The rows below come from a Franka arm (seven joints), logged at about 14 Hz.
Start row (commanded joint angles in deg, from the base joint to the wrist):
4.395, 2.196, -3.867, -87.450, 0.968, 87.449, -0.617
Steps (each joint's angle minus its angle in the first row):
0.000, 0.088, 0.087, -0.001, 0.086, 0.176, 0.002
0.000, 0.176, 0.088, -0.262, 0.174, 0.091, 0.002
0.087, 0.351, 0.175, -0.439, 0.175, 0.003, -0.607
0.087, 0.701, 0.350, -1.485, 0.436, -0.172, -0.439
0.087, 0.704, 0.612, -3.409, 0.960, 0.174, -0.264
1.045, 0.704, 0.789, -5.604, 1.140, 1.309, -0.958
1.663, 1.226, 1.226, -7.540, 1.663, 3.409, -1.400
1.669, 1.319, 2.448, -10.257, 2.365, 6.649, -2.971
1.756, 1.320, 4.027, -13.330, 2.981, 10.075, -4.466
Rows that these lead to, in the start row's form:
4.395, 2.284, -3.780, -87.451, 1.054, 87.625, -0.615
4.395, 2.372, -3.779, -87.712, 1.142, 87.540, -0.615
4.482, 2.547, -3.692, -87.889, 1.143, 87.452, -1.224
4.482, 2.897, -3.517, -88.935, 1.404, 87.277, -1.056
4.482, 2.900, -3.255, -90.859, 1.928, 87.623, -0.881
5.440, 2.900, -3.078, -93.054, 2.108, 88.758, -1.575
6.058, 3.422, -2.641, -94.990, 2.631, 90.858, -2.017
6.064, 3.515, -1.419, -97.707, 3.333, 94.098, -3.588
6.151, 3.516, 0.160, -100.780, 3.949, 97.524, -5.083

